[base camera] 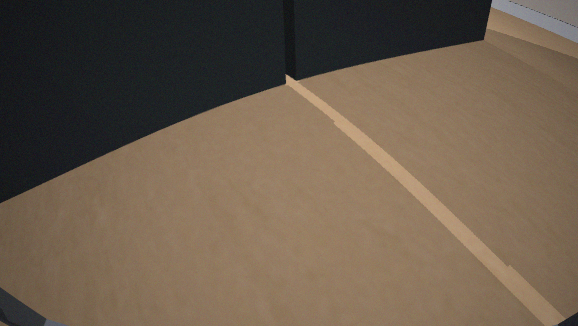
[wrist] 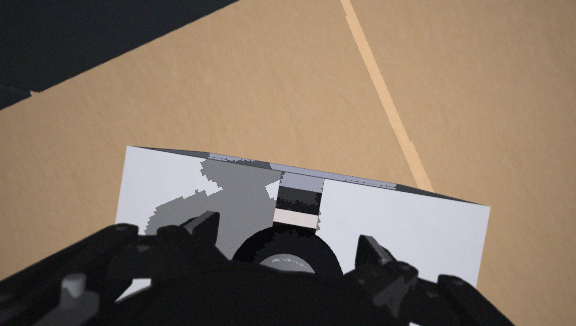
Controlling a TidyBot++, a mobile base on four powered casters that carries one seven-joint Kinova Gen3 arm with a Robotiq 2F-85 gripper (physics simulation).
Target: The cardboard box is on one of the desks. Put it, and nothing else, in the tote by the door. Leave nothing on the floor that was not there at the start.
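Frame: origin at the arm's base, x ahead, y left, z up, level; centimetres.
Seen in the pictures: gripper, fingertip midpoint: (wrist: 286, 238).
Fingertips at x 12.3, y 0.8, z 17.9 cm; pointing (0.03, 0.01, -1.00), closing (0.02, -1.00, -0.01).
A point is followed by its place in that frame.
My gripper (wrist: 286, 238) @(x 12.3, y 0.8, z 17.9 cm) is open in the wrist view, with its two black fingers wide apart over the light top of my own base and no object between them. The cardboard box does not show in the base camera view or the wrist view. The tote, the door and the desks' tops cannot be made out in these views either.
A large dark upright panel (base camera: 140, 60) @(x 57.8, y 27.6, z -24.1 cm) (wrist: 90, 40) @(x 38.3, y 58.2, z -29.7 cm) stands on the brown floor (base camera: 240, 210) @(x 39.2, y 8.3, z -39.7 cm) (wrist: 225, 100) @(x 30.5, y 24.8, z -39.7 cm) ahead and to the left. A second dark panel (base camera: 385, 32) @(x 89.2, y -21.6, z -31.5 cm) stands right of a narrow gap. A pale wall base (base camera: 540, 20) @(x 178.4, y -153.5, z -35.7 cm) shows at the top right.
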